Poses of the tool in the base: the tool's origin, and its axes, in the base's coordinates. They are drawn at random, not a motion.
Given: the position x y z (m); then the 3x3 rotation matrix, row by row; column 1 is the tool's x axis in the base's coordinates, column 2 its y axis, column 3 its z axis. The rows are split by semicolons.
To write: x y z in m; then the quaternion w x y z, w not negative. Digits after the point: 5 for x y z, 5 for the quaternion.
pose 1, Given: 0.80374 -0.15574 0.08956; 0.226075 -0.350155 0.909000; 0.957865 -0.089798 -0.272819; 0.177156 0.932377 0.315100
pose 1, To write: 0.80374 -0.15574 0.08956 0.60237 0.50019 0.30374 0.54287
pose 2, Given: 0.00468 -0.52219 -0.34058; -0.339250 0.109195 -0.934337; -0.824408 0.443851 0.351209; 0.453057 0.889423 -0.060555
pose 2, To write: 0.00468 -0.52219 -0.34058 0.51089 0.26337 -0.67891 -0.45685
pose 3, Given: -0.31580 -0.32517 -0.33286; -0.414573 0.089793 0.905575; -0.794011 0.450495 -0.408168; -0.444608 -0.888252 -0.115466
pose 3, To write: -0.31580 -0.32517 -0.33286 0.47970 -0.25020 0.70366 -0.46060
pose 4, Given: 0.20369 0.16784 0.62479; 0.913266 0.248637 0.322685; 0.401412 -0.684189 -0.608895; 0.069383 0.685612 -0.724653
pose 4, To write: 0.20369 0.16784 0.62479 0.35511 0.91133 0.17832 0.10755
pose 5, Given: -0.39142 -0.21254 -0.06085; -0.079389 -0.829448 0.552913; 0.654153 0.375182 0.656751; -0.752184 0.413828 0.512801
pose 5, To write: -0.39142 -0.21254 -0.06085 0.67242 -0.09032 0.48522 0.55159
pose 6, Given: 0.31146 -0.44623 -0.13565; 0.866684 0.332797 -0.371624; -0.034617 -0.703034 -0.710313; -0.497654 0.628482 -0.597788
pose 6, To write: 0.31146 -0.44623 -0.13565 0.37612 0.88987 0.08377 -0.24421
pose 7, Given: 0.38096 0.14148 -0.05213; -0.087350 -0.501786 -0.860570; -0.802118 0.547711 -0.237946; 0.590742 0.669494 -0.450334
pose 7, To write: 0.38096 0.14148 -0.05213 0.50250 0.45146 -0.72204 -0.14942
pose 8, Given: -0.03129 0.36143 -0.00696; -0.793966 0.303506 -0.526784; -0.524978 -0.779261 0.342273; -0.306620 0.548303 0.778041
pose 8, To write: -0.03129 0.36143 -0.00696 0.22628 0.22763 -0.24324 -0.91532
